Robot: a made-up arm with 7 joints. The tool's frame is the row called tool.
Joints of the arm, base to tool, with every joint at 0 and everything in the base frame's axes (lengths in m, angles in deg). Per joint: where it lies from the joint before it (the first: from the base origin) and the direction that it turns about. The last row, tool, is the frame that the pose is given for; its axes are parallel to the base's.
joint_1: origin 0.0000 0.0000 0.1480 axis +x
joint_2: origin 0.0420 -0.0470 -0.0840 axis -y
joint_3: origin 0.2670 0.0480 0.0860 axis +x
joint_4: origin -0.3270 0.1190 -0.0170 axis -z
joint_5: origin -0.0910 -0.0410 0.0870 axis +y
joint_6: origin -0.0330 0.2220 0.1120 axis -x
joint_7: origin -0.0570 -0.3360 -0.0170 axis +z
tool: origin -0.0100 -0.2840 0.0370
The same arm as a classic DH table. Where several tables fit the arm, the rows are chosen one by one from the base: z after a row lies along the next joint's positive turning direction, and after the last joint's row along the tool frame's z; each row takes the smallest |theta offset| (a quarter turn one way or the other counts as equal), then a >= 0, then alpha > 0; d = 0 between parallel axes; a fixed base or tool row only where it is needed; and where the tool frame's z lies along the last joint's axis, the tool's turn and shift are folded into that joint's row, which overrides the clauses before.
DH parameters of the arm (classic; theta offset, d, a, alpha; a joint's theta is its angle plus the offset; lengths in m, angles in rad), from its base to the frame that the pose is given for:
base (fixed): 1.5708 0.1480 0.0000 1.5708
joint_1: -1.5708 0.0420 0.0840 1.5708
joint_2: 0.0000 -0.0010 -0.0860 -1.5708
joint_3: 1.5708 -0.0600 0.1190 1.5708
joint_4: -1.5708 -0.0700 0.0910 -1.5708
joint_5: 1.5708 0.1810 0.1120 1.5708
joint_6: -1.5708 0.0900 0.3360 -1.5708
joint_7: -0.0352 0.0000 0.2842 0.0000
tool (fixed): 1.6060 0.0200 0.0000 0.0000

